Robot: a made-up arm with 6 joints.
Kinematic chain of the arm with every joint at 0, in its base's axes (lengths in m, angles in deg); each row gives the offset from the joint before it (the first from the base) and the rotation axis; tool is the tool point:
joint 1: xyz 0 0 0.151 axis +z
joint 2: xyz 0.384 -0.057 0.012 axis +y
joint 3: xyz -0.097 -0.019 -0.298 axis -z
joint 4: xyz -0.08 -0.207 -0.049 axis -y
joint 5: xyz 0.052 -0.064 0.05 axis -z
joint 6: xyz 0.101 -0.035 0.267 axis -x
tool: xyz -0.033 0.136 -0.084
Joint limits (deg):
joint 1: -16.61..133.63
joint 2: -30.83..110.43
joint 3: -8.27..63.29
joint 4: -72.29..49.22
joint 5: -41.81..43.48
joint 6: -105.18..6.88
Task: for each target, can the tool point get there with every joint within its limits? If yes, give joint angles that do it. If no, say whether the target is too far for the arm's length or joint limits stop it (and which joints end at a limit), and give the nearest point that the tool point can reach.
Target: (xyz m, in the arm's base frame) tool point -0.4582 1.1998 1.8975
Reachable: no: too far | nearest point -0.2267 0.5935 0.6864 | short by 1.374 m
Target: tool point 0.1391 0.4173 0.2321
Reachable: yes | joints 113.45 46.89 41.23 -24.06 -29.99 -69.90
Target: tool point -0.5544 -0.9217 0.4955
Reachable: no: joint limits stop it (at a limit: joint 1, joint 3, joint 4, joint 5, joint 6) | nearest point -0.1062 -0.5669 0.3281 | short by 0.596 m
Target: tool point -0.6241 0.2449 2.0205
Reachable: no: too far | nearest point -0.3258 0.3139 0.7271 | short by 1.329 m
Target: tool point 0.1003 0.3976 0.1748
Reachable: yes | joints 121.78 68.21 24.44 -11.62 20.33 -24.77
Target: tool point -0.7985 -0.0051 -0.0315
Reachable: no: joint limits stop it (at a limit: joint 1, joint 4, joint 5, joint 6) | nearest point -0.2147 -0.0883 0.0673 | short by 0.598 m
